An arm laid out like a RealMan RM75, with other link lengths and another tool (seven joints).
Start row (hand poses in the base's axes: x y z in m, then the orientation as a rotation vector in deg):
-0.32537 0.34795 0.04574 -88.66 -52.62 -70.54
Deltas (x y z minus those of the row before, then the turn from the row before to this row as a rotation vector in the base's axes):
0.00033 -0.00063 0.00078 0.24 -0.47 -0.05
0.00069 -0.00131 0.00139 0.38 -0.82 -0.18
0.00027 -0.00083 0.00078 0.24 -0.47 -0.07
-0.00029 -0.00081 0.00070 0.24 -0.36 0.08
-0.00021 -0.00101 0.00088 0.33 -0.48 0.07
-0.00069 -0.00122 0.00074 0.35 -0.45 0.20
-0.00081 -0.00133 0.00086 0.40 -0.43 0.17
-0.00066 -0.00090 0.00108 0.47 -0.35 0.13
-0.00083 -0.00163 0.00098 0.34 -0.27 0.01
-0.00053 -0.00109 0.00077 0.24 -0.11 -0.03
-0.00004 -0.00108 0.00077 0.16 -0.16 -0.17
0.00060 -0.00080 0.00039 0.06 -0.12 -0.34
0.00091 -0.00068 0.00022 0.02 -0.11 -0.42
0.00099 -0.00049 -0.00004 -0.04 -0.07 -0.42
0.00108 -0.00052 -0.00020 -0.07 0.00 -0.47
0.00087 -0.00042 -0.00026 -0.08 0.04 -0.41
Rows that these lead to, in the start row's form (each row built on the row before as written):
-0.32504 0.34732 0.04652 -88.27 -52.71 -71.06
-0.32435 0.34601 0.04791 -87.68 -52.83 -72.01
-0.32408 0.34518 0.04869 -87.30 -52.90 -72.54
-0.32437 0.34437 0.04939 -86.88 -53.00 -72.86
-0.32458 0.34336 0.05027 -86.33 -53.10 -73.32
-0.32527 0.34214 0.05101 -85.70 -53.25 -73.66
-0.32608 0.34081 0.05187 -85.06 -53.33 -74.02
-0.32674 0.33991 0.05295 -84.43 -53.28 -74.36
-0.32757 0.33828 0.05393 -84.02 -53.20 -74.68
-0.32810 0.33719 0.05470 -83.80 -53.07 -74.86
-0.32814 0.33611 0.05547 -83.70 -52.94 -75.16
-0.32754 0.33531 0.05586 -83.81 -52.76 -75.53
-0.32663 0.33463 0.05608 -84.00 -52.55 -75.93
-0.32564 0.33414 0.05604 -84.26 -52.36 -76.28
-0.32456 0.33362 0.05584 -84.61 -52.12 -76.60
-0.32369 0.33320 0.05558 -84.95 -51.90 -76.84

